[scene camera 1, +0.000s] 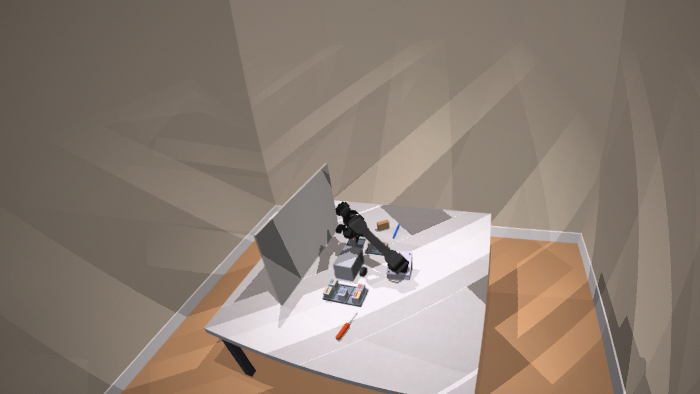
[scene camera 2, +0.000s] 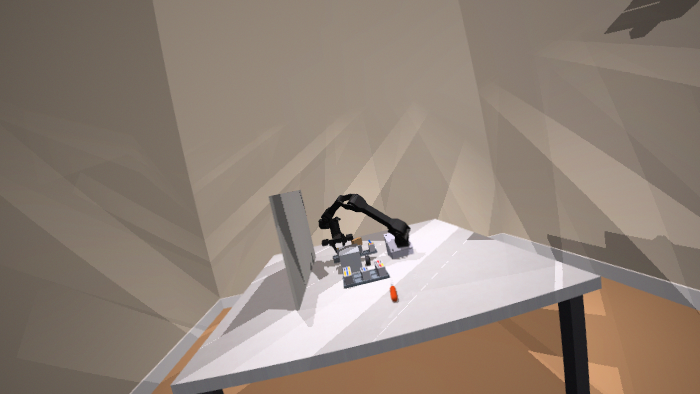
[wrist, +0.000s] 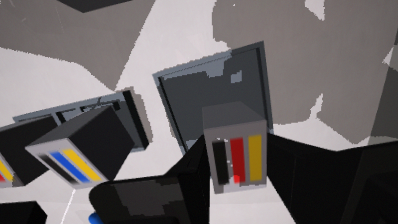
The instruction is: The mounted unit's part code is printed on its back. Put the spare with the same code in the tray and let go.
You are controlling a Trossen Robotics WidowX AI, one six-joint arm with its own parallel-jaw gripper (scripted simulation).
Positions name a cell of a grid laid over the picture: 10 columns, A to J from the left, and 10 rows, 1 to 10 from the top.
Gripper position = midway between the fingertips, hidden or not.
I see my gripper (wrist: F7), a grey holder (wrist: D5), a dark grey rimmed tray (wrist: G4), a grey mounted unit (scene camera 1: F7) and a tall grey panel (scene camera 1: E7).
The tall grey panel also shows in scene camera 2 (scene camera 2: E6).
